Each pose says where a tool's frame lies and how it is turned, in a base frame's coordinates. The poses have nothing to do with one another.
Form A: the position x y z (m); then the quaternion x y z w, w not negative.
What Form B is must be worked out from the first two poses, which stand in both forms.
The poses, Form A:
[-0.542, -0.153, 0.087, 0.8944, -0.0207, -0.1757, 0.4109]
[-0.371, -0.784, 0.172, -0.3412, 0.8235, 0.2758, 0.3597]
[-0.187, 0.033, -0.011, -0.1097, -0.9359, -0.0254, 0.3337]
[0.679, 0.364, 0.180, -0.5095, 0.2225, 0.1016, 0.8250]
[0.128, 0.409, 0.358, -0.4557, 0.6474, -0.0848, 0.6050]
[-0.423, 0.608, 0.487, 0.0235, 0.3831, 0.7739, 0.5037]
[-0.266, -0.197, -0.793, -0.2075, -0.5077, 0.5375, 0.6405]
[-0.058, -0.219, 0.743, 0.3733, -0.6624, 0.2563, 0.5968]
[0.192, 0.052, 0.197, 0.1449, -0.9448, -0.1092, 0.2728]
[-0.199, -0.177, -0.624, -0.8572, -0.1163, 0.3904, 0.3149]
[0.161, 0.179, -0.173, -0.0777, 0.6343, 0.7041, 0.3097]
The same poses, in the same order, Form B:
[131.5, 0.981, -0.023, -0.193, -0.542, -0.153, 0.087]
[137.8, -0.366, 0.883, 0.296, -0.371, -0.784, 0.172]
[141.0, -0.116, -0.993, -0.027, -0.187, 0.033, -0.011]
[68.8, -0.901, 0.394, 0.180, 0.679, 0.364, 0.180]
[105.5, -0.572, 0.813, -0.107, 0.128, 0.409, 0.358]
[119.5, 0.027, 0.443, 0.896, -0.423, 0.608, 0.487]
[100.3, -0.270, -0.661, 0.700, -0.266, -0.197, -0.793]
[106.7, 0.465, -0.826, 0.319, -0.058, -0.219, 0.743]
[148.3, 0.151, -0.982, -0.114, 0.192, 0.052, 0.197]
[143.3, -0.903, -0.123, 0.411, -0.199, -0.177, -0.624]
[143.9, -0.082, 0.667, 0.740, 0.161, 0.179, -0.173]

